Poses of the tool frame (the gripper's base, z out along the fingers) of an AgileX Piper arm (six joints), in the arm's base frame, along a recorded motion.
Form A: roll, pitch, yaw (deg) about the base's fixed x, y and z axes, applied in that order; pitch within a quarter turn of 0, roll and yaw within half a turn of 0; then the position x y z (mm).
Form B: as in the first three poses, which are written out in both.
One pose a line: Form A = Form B
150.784, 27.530, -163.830, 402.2, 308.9, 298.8 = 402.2, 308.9, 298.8, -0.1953, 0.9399, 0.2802, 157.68
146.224, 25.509, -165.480, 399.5, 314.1, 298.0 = 399.5, 314.1, 298.0, -0.1844, 0.9319, 0.3125, 159.99
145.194, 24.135, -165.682, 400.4, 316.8, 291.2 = 400.4, 316.8, 291.2, -0.1807, 0.9303, 0.3193, 161.41
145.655, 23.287, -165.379, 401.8, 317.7, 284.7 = 401.8, 317.7, 284.7, -0.1803, 0.9318, 0.3151, 162.23
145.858, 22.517, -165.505, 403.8, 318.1, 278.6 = 403.8, 318.1, 278.6, -0.1771, 0.9332, 0.3126, 162.88
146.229, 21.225, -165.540, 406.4, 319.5, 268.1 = 406.4, 319.5, 268.1, -0.1731, 0.9354, 0.3084, 164.03
